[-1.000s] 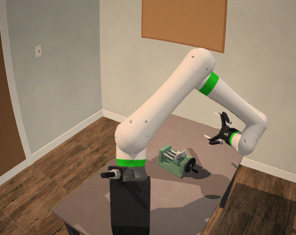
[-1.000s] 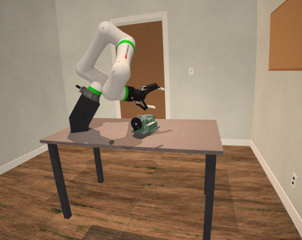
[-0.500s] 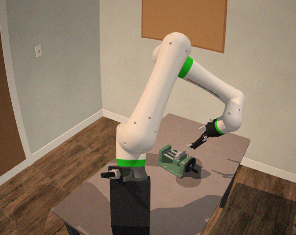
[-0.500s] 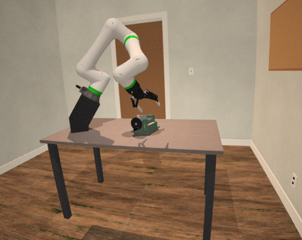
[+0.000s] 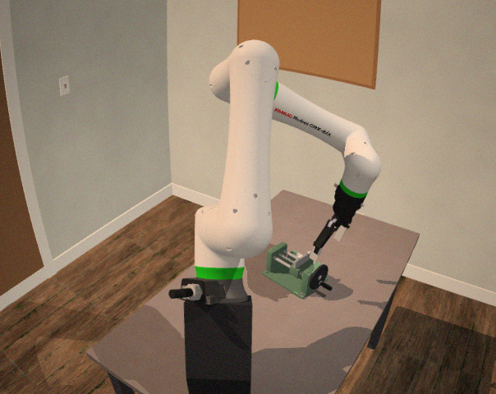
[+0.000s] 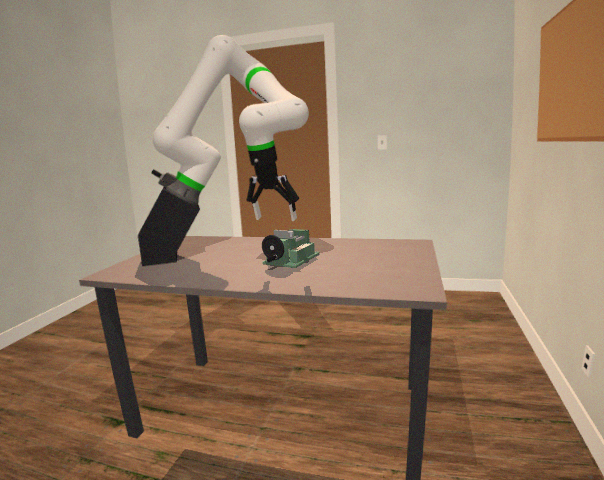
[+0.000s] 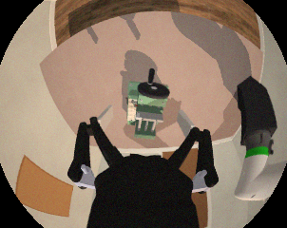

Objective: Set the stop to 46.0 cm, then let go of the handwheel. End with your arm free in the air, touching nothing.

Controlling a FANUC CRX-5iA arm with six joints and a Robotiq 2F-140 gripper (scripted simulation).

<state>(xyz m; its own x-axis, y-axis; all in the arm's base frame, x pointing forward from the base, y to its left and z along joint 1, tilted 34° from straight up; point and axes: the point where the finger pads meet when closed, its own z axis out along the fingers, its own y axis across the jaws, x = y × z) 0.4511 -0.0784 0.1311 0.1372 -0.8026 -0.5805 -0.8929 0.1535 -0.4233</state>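
My gripper is now 1 cm past the black handwheel, 2 cm to the left of it and 14 cm above it. Also, from my hand: green stop fixture: 1 cm behind, 8 cm to the left, 10 cm below.
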